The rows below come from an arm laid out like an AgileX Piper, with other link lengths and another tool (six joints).
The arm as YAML. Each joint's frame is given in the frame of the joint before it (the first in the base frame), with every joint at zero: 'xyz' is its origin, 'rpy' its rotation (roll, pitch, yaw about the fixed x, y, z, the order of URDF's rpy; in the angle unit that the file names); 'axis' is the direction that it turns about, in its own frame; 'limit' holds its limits. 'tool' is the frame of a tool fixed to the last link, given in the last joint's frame.
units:
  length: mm
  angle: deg
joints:
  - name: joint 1
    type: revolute
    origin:
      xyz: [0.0, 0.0, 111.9]
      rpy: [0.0, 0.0, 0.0]
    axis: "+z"
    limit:
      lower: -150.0
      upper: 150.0
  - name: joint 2
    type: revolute
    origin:
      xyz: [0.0, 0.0, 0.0]
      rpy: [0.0, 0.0, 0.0]
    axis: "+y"
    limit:
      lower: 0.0
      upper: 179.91
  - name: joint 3
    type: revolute
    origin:
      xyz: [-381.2, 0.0, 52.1]
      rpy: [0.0, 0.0, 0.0]
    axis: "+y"
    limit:
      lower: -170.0
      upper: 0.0
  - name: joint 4
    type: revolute
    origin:
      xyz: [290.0, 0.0, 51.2]
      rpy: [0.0, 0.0, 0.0]
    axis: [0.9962, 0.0, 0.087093]
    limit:
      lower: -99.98
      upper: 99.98
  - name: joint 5
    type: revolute
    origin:
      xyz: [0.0, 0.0, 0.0]
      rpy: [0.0, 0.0, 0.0]
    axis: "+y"
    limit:
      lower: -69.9
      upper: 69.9
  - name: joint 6
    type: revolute
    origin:
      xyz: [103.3, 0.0, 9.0]
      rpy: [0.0, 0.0, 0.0]
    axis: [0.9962, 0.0, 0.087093]
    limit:
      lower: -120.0
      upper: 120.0
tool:
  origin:
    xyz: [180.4, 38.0, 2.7]
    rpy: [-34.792, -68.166, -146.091]
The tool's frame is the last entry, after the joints.
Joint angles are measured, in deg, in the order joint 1, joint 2, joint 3, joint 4, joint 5, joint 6. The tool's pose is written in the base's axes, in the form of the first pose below.
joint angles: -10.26 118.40 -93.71 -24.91 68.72 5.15
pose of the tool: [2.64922 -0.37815 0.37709 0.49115 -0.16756 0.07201]
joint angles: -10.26 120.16 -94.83 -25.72 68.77 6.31
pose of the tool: [2.63458 -0.39135 0.36569 0.49683 -0.17205 0.06269]
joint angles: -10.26 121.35 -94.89 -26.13 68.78 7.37
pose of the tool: [2.62786 -0.40475 0.34387 0.49665 -0.17364 0.05265]
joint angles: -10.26 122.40 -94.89 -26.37 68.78 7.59
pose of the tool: [2.62770 -0.40139 0.32058 0.49558 -0.17449 0.04344]
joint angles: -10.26 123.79 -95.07 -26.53 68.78 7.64
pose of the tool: [2.63004 -0.39435 0.29285 0.49493 -0.17509 0.03191]
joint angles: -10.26 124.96 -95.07 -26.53 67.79 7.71
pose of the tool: [2.63564 -0.38631 0.28922 0.49814 -0.17488 0.02077]
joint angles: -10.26 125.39 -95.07 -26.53 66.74 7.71
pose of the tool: [2.63892 -0.38014 0.30385 0.50262 -0.17484 0.01630]
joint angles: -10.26 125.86 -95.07 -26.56 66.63 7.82
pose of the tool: [2.63992 -0.37951 0.29602 0.50244 -0.17483 0.01196]
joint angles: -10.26 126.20 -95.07 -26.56 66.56 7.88
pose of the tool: [2.64102 -0.37896 0.29003 0.50223 -0.17472 0.00880]
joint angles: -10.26 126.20 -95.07 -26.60 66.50 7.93
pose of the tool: [2.64031 -0.37929 0.29168 0.50256 -0.17489 0.00881]
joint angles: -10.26 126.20 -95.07 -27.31 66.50 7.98
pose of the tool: [2.63083 -0.37001 0.29229 0.50249 -0.17805 0.00974]
